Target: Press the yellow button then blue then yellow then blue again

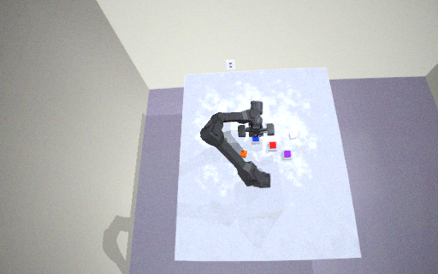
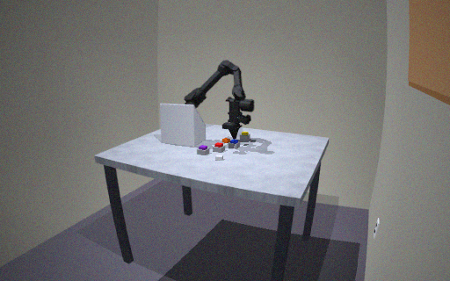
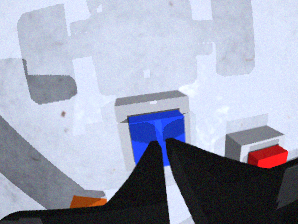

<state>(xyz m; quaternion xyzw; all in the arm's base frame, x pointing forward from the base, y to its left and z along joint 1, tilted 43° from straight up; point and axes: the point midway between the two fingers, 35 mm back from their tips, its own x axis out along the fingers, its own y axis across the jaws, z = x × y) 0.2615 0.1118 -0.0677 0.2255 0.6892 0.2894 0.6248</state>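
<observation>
The blue button lies 1 cm below my gripper tip. The rest, counted from my gripper tip: yellow button 2 cm behind, 18 cm to the left, 1 cm below; then orange block 9 cm behind, 7 cm to the left, 4 cm below; then red button 4 cm behind, 9 cm to the right, 1 cm below.
</observation>
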